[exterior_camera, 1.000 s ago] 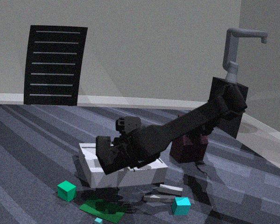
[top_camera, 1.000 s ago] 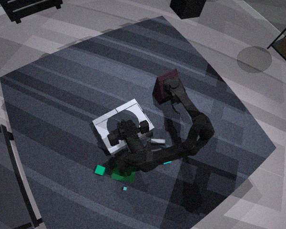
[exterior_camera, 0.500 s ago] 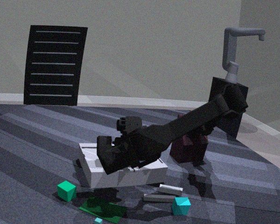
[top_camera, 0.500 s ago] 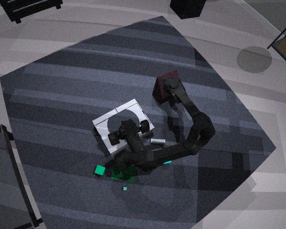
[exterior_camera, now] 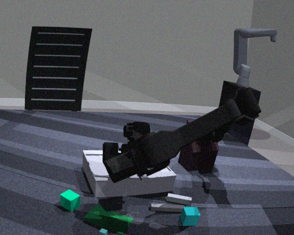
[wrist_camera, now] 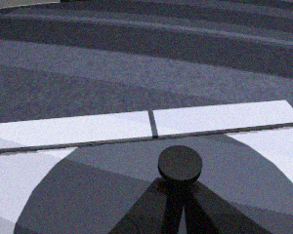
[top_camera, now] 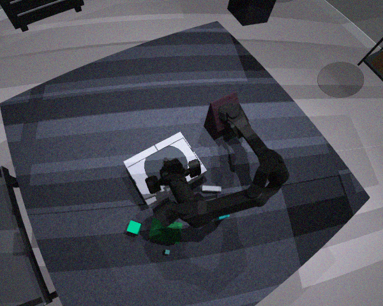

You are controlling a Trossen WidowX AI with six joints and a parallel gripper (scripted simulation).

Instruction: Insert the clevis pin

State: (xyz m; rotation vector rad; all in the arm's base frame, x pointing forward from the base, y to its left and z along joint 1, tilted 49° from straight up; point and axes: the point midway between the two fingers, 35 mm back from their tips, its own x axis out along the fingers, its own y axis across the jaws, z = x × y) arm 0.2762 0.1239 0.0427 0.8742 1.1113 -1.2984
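My gripper tip is now 10 mm above the clevis pin. From my gripper tip the other things lie so: flat green sheet: 220 mm to the left, 90 mm below, 90 mm ahead; then rimmed steel tray: 40 mm below, 10 mm to the left, 10 mm ahead; then dark aluminium disc: 30 mm below.
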